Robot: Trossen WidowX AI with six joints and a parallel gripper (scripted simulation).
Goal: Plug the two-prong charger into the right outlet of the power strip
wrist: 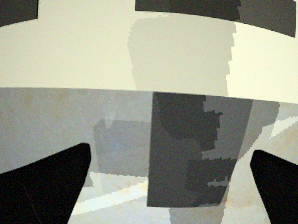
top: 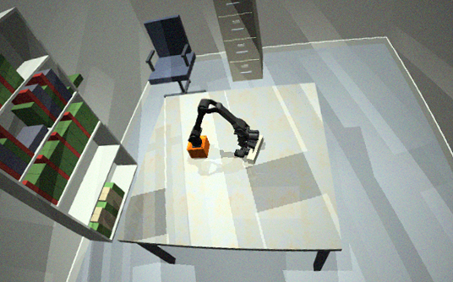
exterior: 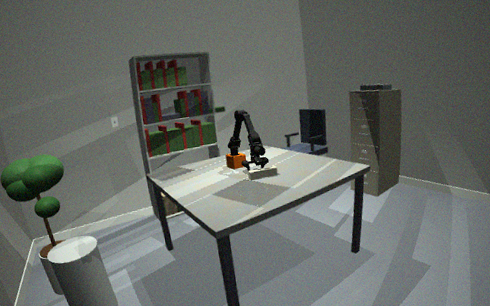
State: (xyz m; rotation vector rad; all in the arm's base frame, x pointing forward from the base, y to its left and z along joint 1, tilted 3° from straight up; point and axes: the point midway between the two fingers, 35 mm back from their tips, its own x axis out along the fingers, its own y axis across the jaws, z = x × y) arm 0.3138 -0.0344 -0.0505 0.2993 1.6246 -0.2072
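The two-prong charger lies 30 mm ahead of my gripper tip, 10 mm to the right of it and 10 mm above it.
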